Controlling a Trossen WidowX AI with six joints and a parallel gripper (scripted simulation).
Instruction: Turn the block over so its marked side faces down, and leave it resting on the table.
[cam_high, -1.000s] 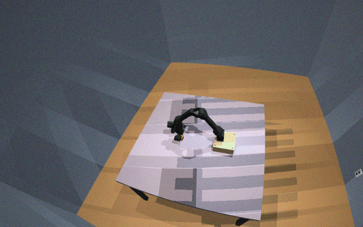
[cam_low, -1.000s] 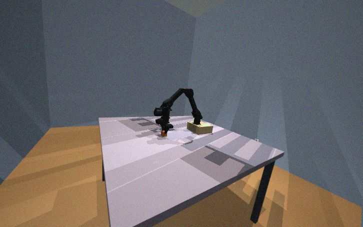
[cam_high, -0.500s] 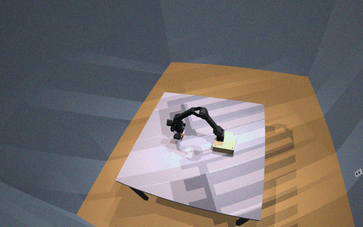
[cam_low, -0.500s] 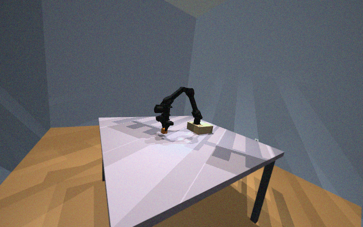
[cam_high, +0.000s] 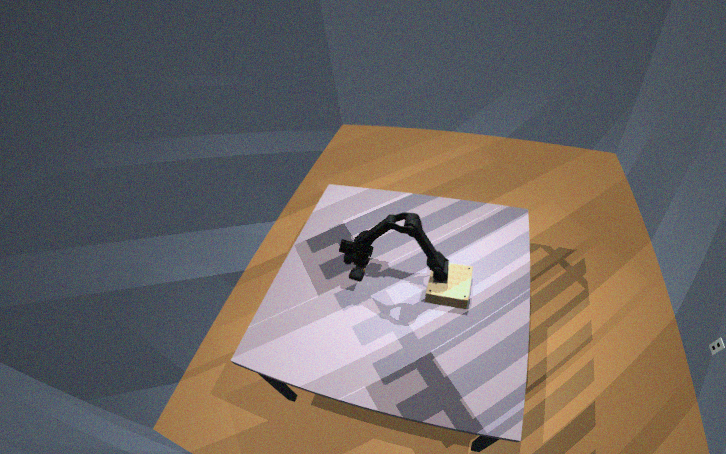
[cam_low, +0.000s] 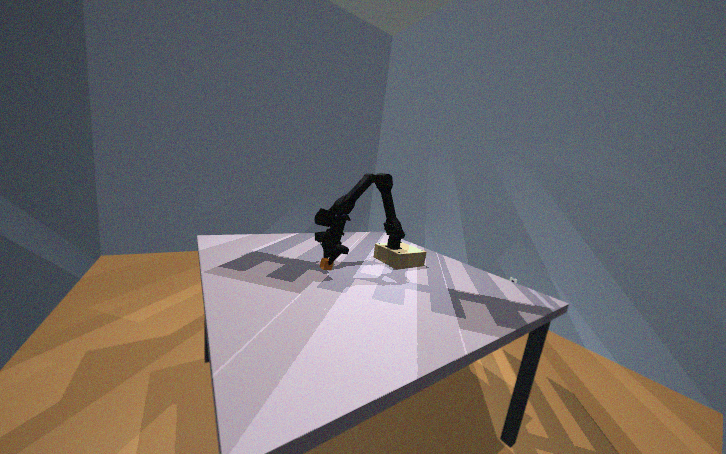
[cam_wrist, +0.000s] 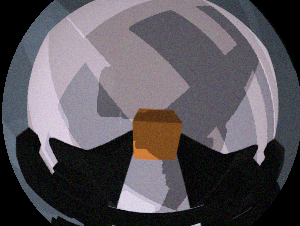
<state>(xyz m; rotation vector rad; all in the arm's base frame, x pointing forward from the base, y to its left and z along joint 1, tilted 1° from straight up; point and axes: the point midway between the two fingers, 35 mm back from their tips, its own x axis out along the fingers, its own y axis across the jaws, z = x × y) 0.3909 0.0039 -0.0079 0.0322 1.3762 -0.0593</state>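
Now: the small orange block 10 mm below my gripper tip and 10 mm behind it.
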